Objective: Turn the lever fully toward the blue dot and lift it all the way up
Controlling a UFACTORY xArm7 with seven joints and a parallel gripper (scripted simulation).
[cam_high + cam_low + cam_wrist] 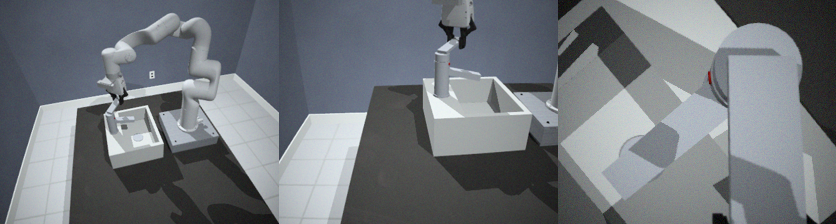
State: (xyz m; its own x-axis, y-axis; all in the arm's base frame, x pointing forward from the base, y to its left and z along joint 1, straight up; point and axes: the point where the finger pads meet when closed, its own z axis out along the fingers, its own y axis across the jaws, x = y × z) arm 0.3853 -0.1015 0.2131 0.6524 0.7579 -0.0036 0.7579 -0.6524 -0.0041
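Now: hand 50 mm to the right of the grey mixer tap, 50 mm above it and 40 mm short of it. The rest, counted from my hand: white sink basin (250 mm below, 70 mm to the left, 60 mm behind); flat lever (30 mm to the left, 20 mm ahead).
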